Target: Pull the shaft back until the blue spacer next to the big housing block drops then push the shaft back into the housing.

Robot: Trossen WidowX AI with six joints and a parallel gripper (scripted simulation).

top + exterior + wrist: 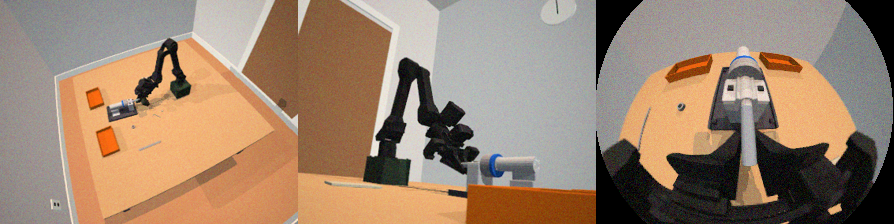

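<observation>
Right now my gripper tip is 50 mm short of the grey shaft, 20 mm to the left of it and 20 mm below it. The rest, counted from my gripper tip: blue spacer: 90 mm ahead, 30 mm to the right, 20 mm above; then grey spacer: 90 mm ahead, 30 mm to the right, 20 mm above; then fixture: 130 mm ahead, 40 mm to the right, 10 mm below.
</observation>
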